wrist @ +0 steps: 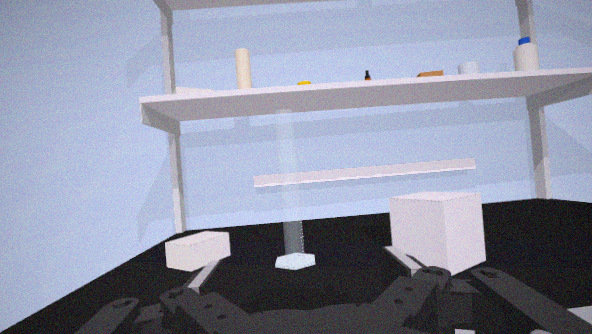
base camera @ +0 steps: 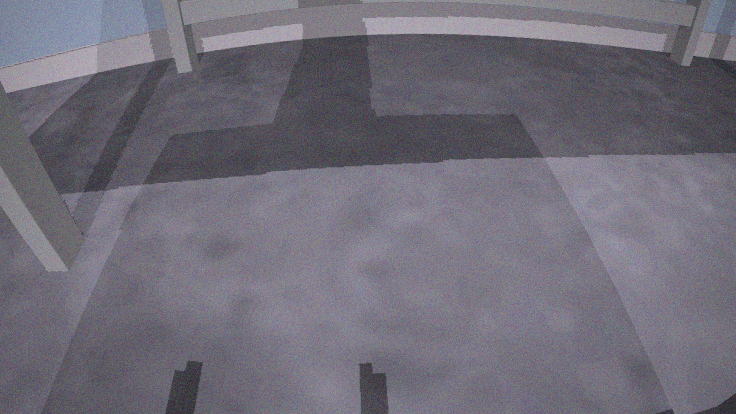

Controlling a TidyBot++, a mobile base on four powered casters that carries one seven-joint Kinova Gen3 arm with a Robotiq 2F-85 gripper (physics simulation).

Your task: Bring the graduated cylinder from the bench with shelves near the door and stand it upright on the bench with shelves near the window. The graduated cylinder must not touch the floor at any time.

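Places are measured from the arm's base along level axes (x back, y down, z right), in millimetres.
Pixels of known places: gripper, between the fingertips: (wrist: 303, 271).
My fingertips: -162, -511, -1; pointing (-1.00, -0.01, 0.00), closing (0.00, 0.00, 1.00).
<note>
Ahead of a thing's pixels: the offset from my fingertips to its top centre, as dx, dy, dz. Level surfaces: height alone.
The graduated cylinder {-463, -190, -8} (wrist: 292, 200), a tall clear tube on a pale six-sided foot, stands upright on the black bench top {dy +146} (wrist: 260, 290) in the wrist view. My gripper (wrist: 303, 271) is open, its fingers wide apart at the bottom of the wrist view. The cylinder stands beyond the fingertips and between them in the view, nearer the left finger; neither finger appears to touch it. The cylinder does not show in the base camera view.
A low cream box {-532, +88, -242} (wrist: 197, 251) lies left of the cylinder, and a larger white box {-393, +15, +275} (wrist: 437, 232) stands right. A shelf {dy -292} (wrist: 350, 95) with bottles and small containers runs above. Bench legs (base camera: 43, 205) (base camera: 180, 41) (base camera: 692, 38) stand at the left and far side of the base camera view.
</note>
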